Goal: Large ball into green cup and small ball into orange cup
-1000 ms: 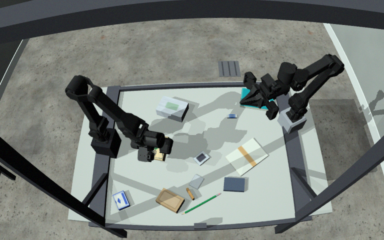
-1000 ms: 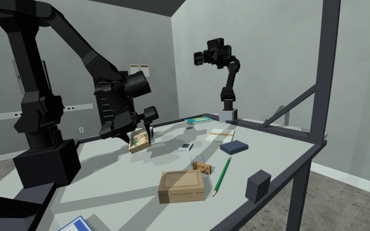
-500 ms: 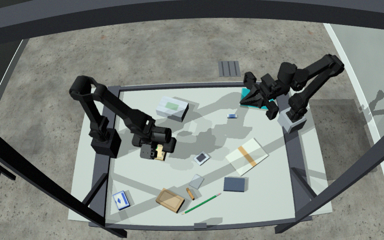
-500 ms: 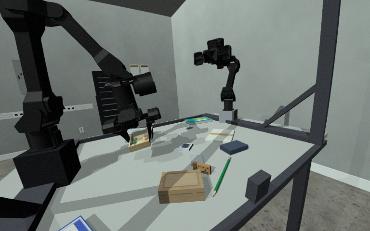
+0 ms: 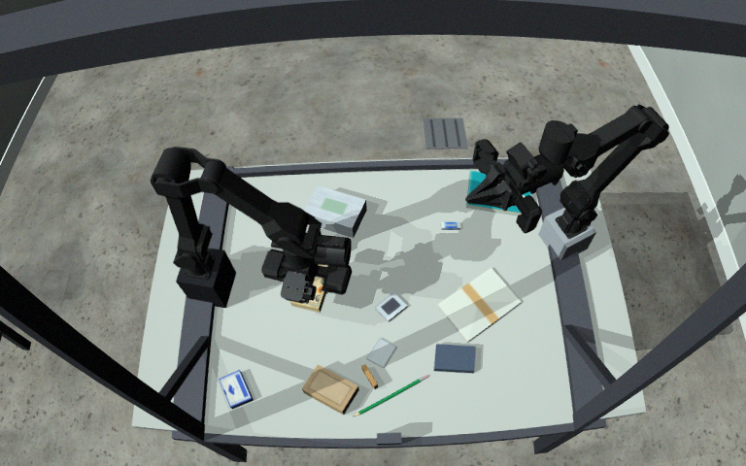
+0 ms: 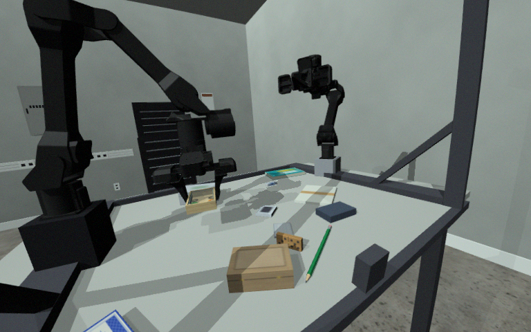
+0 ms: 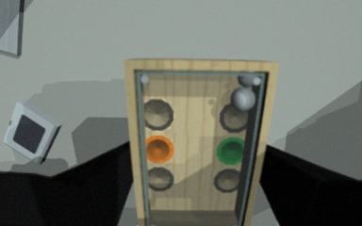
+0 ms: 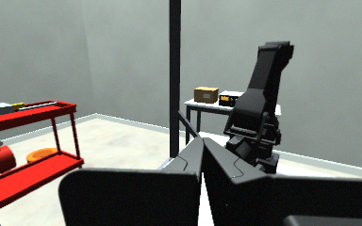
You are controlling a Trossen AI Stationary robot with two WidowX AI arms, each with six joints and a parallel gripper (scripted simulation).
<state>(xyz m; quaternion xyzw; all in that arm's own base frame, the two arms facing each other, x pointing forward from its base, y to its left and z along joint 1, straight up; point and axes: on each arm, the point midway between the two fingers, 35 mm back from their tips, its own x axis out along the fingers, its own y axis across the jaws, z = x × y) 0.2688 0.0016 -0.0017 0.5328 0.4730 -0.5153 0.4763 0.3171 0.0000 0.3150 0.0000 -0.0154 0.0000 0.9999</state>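
My left hand is 30 mm above the covered wooden puzzle. Round my left hand: dark blue block (300 mm to the right, 190 mm behind, 100 mm below); then grey square tile (170 mm to the right, 110 mm below, 40 mm behind); then white box (240 mm ahead, 90 mm below, 70 mm to the right).
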